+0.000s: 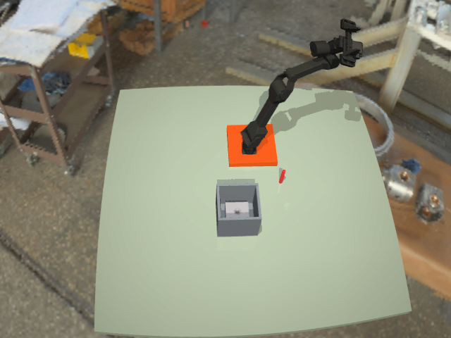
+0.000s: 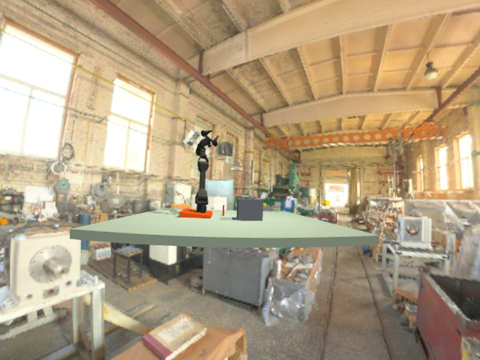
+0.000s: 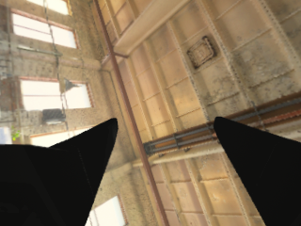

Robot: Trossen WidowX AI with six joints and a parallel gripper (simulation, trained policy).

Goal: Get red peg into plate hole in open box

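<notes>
The red peg lies 110 mm ahead of my gripper tip, 210 mm to the right of it and 690 mm below it. From my gripper tip the other things lie so: light grey plate (300 mm ahead, 400 mm to the right, 680 mm below).
</notes>
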